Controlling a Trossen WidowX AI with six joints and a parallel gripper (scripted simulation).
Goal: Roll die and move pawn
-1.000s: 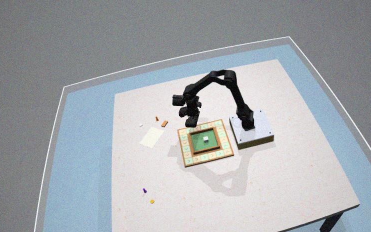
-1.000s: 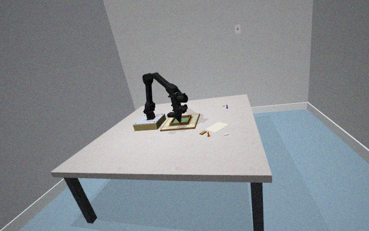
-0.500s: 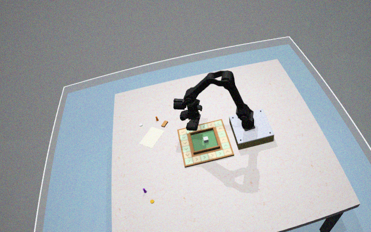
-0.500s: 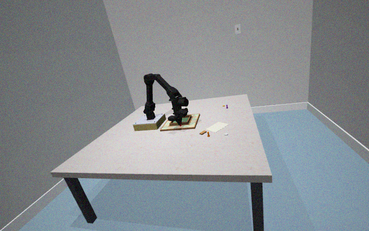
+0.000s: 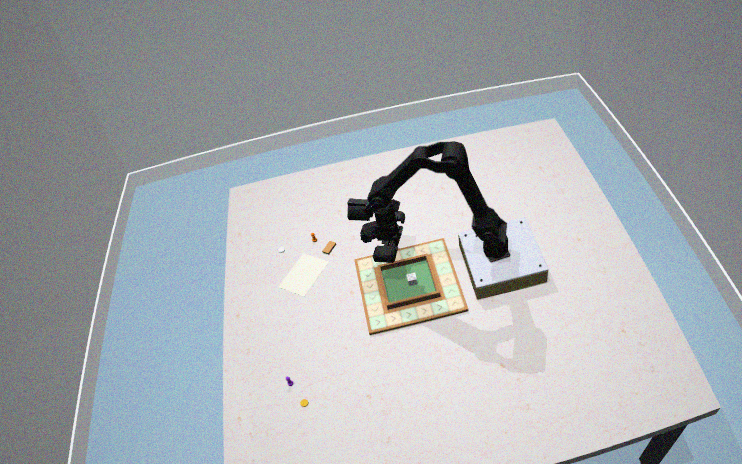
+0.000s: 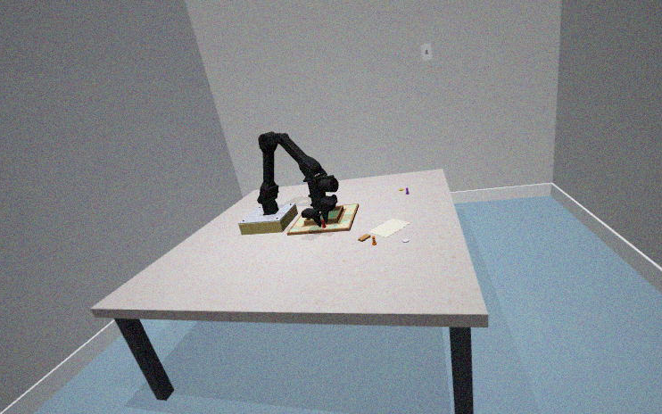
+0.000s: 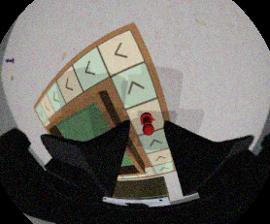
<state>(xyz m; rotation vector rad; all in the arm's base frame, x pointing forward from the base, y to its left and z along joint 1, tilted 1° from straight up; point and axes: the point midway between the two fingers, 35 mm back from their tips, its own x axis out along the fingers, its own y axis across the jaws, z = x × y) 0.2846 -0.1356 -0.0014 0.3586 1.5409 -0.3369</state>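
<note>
The red pawn lies right at my gripper tip. From my gripper tip the other things lie so: wooden block: 19 cm ahead, 12 cm to the right, 2 cm below; then green dice tray: 2 cm behind, 11 cm to the left, 2 cm below; then white die: 3 cm behind, 11 cm to the left.
</note>
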